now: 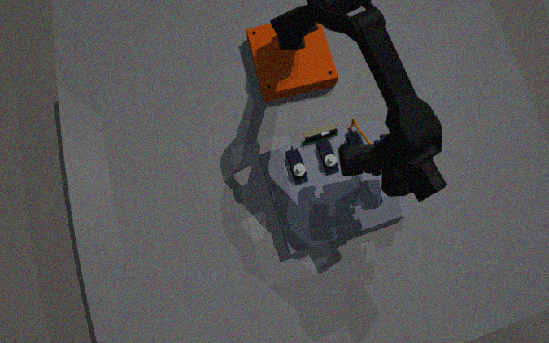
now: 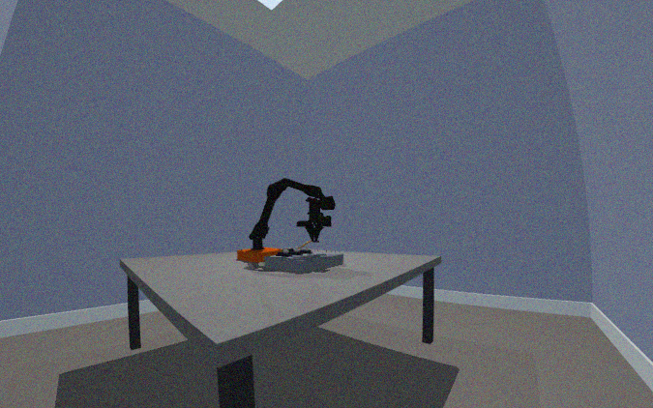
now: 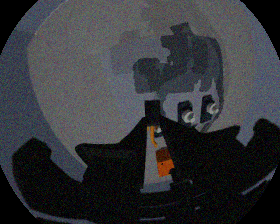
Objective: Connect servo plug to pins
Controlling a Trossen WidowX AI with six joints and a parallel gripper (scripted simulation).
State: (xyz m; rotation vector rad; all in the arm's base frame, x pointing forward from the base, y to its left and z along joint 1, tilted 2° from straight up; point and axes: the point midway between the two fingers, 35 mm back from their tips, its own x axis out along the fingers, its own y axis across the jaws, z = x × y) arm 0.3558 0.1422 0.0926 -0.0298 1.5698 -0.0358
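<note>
Now: the pin row 100 mm to the right of my gripper tip, 90 mm behind it and 50 mm below it. Also, from my gripper tip: grey printed holder: 90 mm below, 70 mm to the right, 70 mm ahead.
</note>
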